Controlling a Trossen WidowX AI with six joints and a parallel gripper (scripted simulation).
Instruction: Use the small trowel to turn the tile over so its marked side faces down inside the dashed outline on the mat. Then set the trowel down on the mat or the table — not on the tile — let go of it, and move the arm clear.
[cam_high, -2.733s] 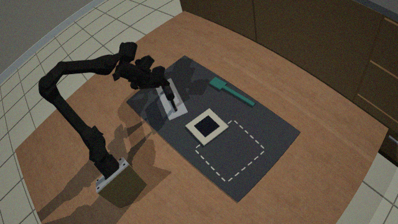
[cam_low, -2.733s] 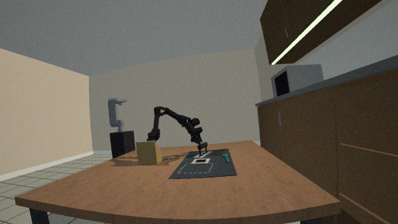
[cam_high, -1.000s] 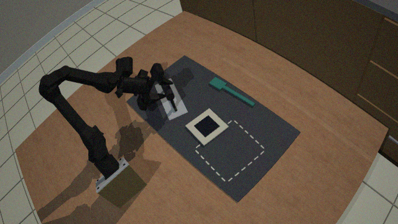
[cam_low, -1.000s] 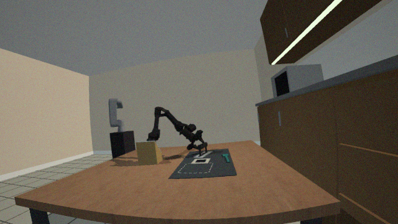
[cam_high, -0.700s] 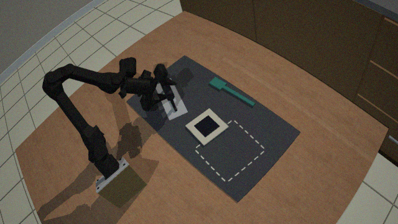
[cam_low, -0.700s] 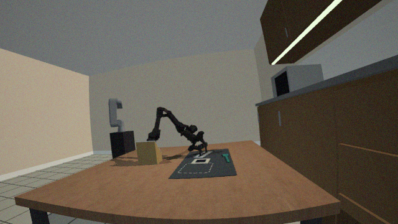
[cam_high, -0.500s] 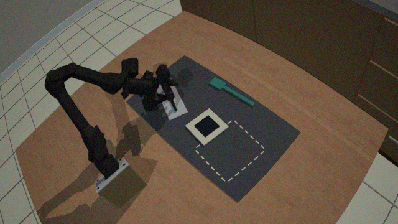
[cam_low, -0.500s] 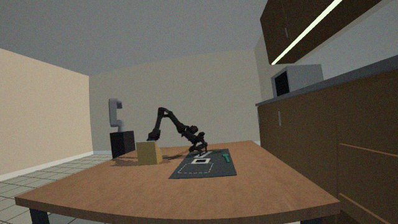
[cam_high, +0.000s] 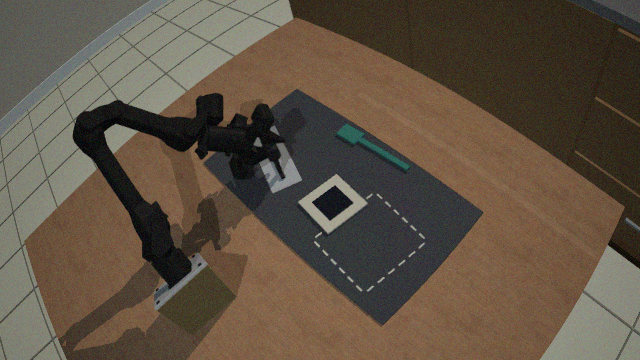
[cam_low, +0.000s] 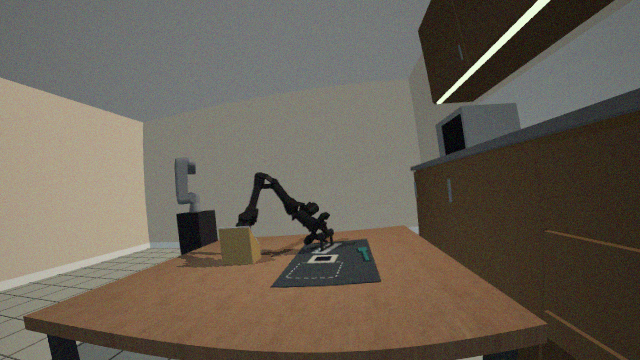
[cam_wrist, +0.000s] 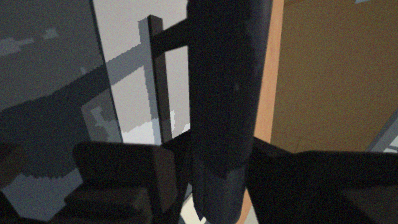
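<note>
The dark mat is 140 mm to the right of my gripper tip, 70 mm below it and 30 mm ahead of it. The rest, counted from my gripper tip: tile 180 mm to the right, 40 mm below; then trowel 30 mm behind, 10 mm to the left, 10 mm below; then teal flat tool 170 mm ahead, 110 mm to the right, 40 mm below.
</note>
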